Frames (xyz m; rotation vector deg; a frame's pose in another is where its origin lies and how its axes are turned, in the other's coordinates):
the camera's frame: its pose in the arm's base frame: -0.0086 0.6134 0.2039 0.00 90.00 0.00
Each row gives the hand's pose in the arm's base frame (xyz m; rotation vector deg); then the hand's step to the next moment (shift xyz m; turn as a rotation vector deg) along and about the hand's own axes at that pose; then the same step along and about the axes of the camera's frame.
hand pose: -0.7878 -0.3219 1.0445 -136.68 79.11 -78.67
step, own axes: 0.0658 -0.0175 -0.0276 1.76 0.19 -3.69
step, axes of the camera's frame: -0.0680 -0.0274 0.0051 -3.30 -0.09 -2.42
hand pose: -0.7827 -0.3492 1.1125 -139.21 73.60 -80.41
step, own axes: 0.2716 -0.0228 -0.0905 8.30 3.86 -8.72
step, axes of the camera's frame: -0.2506 -0.1396 0.0128 -9.22 -5.25 -6.88
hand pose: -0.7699 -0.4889 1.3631 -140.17 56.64 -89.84
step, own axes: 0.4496 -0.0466 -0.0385 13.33 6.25 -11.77
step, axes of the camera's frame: -0.3915 -0.1999 0.1121 -13.72 -9.07 -9.20
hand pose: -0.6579 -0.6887 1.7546 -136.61 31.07 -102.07
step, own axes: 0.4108 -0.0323 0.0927 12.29 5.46 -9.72
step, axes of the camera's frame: -0.3532 -0.1248 0.1951 -12.40 -8.22 -7.35
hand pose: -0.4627 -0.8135 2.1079 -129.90 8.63 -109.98
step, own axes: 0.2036 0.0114 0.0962 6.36 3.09 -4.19
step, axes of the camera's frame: -0.1797 -0.0427 0.1293 -6.23 -4.46 -2.97
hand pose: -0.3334 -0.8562 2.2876 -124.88 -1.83 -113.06
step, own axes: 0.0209 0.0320 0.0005 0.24 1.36 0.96
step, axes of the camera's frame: -0.0163 -0.0337 0.0076 0.03 -1.20 1.17
